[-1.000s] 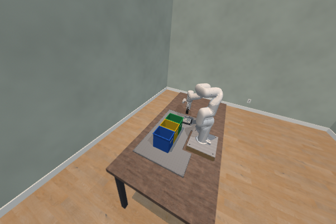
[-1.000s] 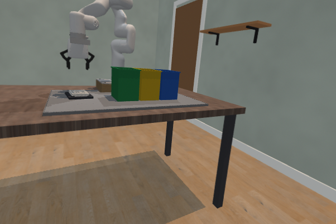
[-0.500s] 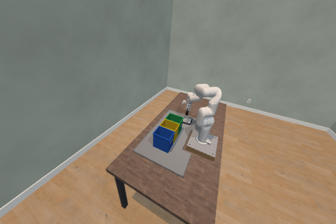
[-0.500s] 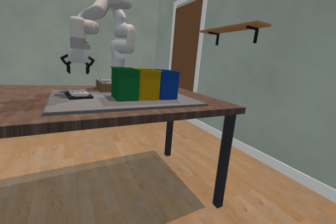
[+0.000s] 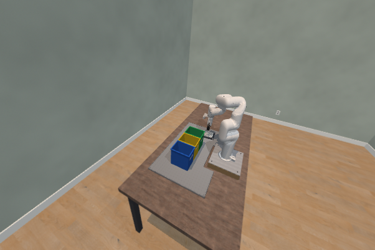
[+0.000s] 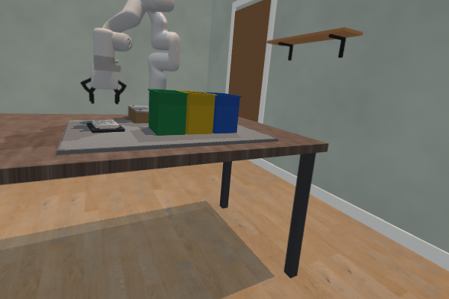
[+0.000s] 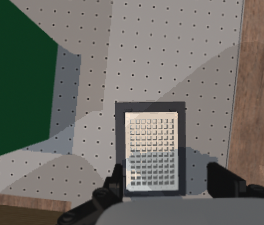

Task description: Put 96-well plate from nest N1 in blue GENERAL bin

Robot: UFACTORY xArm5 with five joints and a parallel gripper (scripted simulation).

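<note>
Right now my hand is 100 mm above the white 96-well plate. From my hand the other things lie so: plate nest N1: 110 mm below; then yellow bin: 30 mm ahead, 380 mm to the left, 30 mm below; then green bin: 50 mm ahead, 250 mm to the left, 30 mm below.
</note>
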